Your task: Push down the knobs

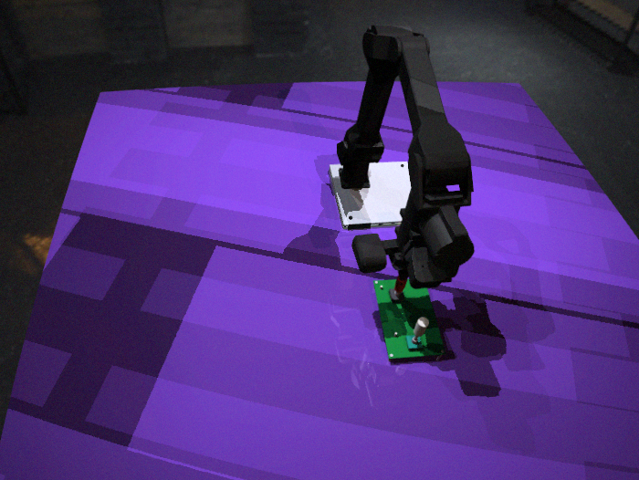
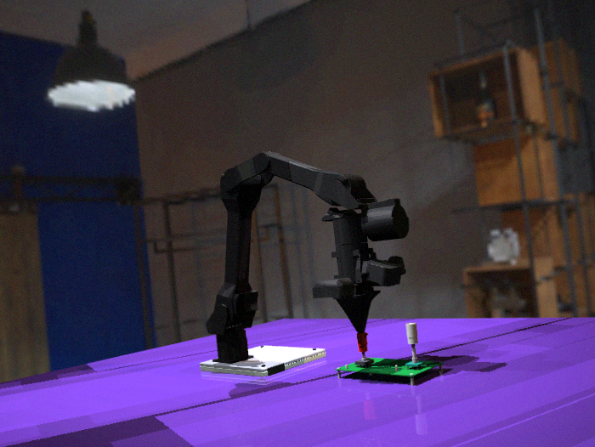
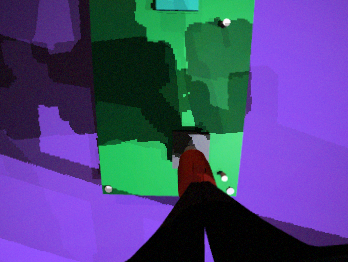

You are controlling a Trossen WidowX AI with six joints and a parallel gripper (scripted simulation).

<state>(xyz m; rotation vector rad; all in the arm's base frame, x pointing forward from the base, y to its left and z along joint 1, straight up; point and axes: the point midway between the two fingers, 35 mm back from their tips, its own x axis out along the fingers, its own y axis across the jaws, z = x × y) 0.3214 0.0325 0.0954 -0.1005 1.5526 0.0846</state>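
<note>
My gripper tip is now 1 cm above the red knob. Round my gripper tip: tan knob: 10 cm ahead, 1 cm to the left.
</note>
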